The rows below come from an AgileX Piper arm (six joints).
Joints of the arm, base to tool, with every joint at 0 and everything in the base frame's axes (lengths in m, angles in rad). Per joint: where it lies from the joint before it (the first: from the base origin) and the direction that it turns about. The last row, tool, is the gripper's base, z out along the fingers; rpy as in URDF.
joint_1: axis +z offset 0 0 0.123
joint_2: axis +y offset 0 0 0
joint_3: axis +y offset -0.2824 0 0.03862
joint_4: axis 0.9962 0 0.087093 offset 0.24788 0 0.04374
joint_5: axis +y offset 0 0 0
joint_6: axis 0.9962 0 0.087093 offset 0.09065 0 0.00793
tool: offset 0 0 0 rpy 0 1.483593 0
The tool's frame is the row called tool.
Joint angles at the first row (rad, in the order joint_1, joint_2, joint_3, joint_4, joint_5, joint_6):
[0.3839 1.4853 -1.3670 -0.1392 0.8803 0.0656]
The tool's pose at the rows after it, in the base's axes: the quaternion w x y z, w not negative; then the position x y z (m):
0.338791, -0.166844, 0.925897, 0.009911, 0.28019, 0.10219, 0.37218
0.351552, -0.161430, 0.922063, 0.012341, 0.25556, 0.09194, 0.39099
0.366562, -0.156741, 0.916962, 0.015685, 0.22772, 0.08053, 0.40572
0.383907, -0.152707, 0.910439, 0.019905, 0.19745, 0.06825, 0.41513
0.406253, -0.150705, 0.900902, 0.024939, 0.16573, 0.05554, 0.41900
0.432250, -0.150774, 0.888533, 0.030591, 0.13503, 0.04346, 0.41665
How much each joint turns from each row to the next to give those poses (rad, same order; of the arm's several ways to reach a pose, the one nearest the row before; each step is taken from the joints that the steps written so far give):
[0.0000 -0.0800 -0.0006 0.0003 0.0607 0.0039]
[0.0000 -0.0885 0.0116 0.0010 0.0493 0.0009]
[0.0000 -0.0991 0.0275 0.0012 0.0387 0.0000]
[0.0000 -0.1097 0.0452 0.0016 0.0259 -0.0004]
[-0.0001 -0.1209 0.0626 0.0019 0.0082 -0.0040]
[0.0001 -0.1260 0.0772 0.0028 -0.0102 -0.0075]

